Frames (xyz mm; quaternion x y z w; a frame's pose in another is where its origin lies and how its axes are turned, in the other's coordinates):
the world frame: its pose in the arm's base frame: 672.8 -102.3 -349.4 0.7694 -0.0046 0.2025 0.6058
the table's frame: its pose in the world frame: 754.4 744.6 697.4 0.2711 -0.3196 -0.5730 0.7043
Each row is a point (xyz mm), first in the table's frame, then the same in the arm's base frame.
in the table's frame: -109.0 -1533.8 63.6
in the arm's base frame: 146.1 80.6 150.4
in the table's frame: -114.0 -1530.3 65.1
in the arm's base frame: 146.0 76.5 155.2
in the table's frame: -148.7 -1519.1 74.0
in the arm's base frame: 135.6 57.2 185.6
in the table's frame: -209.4 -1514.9 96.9
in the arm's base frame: 102.1 26.8 232.3
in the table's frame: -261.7 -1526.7 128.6
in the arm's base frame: 55.5 0.5 264.2
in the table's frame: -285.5 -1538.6 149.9
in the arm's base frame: 25.9 -12.9 274.6
